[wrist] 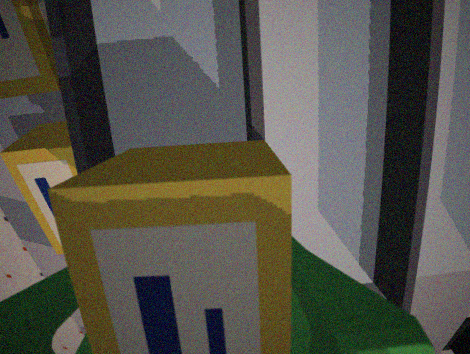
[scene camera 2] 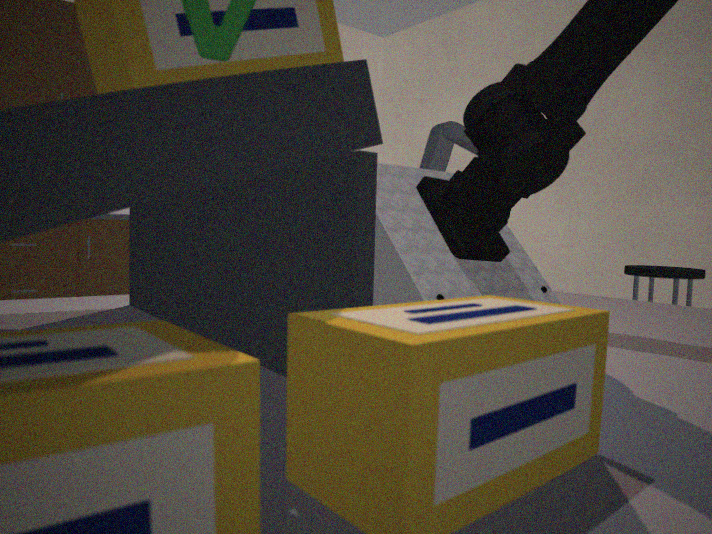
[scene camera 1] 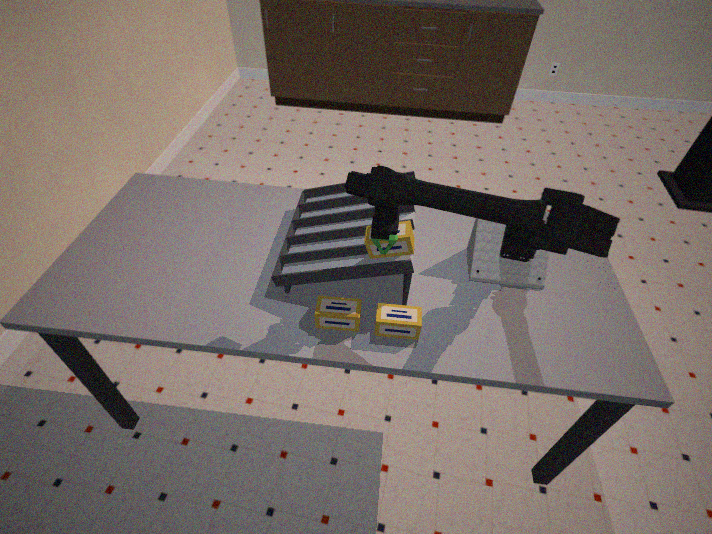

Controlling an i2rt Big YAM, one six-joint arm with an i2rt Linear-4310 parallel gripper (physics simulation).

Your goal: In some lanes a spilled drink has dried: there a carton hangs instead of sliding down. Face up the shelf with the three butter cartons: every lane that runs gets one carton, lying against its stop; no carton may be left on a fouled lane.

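Places are measured from the arm's base along level axes (x ahead, y left, z up), in metres.
Pixels of known places: gripper, fingertip midpoint: (wrist: 201, 236) (scene camera 2: 189, 73) (scene camera 1: 384, 245); arm's base, link origin: (scene camera 2: 458, 222) (scene camera 1: 517, 240).
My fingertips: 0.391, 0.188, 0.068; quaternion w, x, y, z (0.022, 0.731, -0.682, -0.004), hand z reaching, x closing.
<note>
Ahead of a thing's pixels: the offset from my fingertips to its top centre, as dx, dy, dz. Level surfaces: height alone.
My gripper (scene camera 1: 384, 246) (scene camera 2: 218, 34) (wrist: 201, 236) is shut on a yellow butter carton (scene camera 1: 406, 241) (scene camera 2: 117, 63) (wrist: 275, 250). The held carton is over the upper, right end of the nearest lane of the sloped shelf (scene camera 1: 345, 275) (scene camera 2: 287, 201) (wrist: 407, 125); its lower edge is hidden behind the near side wall in scene camera 2. Whether it touches the lane floor cannot be told. One carton @(+0.096, +0.146, -0.112) (scene camera 1: 338, 321) (scene camera 2: 115, 419) (wrist: 20, 55) lies on the table before the shelf. Another carton @(-0.069, +0.137, -0.112) (scene camera 1: 398, 328) (scene camera 2: 356, 396) (wrist: 55, 180) lies to its right. No carton shows in the other lanes' visible stretches.
Dark dividers separate the lanes, which slope down to the left. The arm base stands on a light grey mount (scene camera 1: 488, 258) (scene camera 2: 402, 229) right of the shelf. The table @(dz -0.177) (scene camera 1: 143, 247) has its front edge close to the two loose cartons. The arm covers part of the shelf's far right.
</note>
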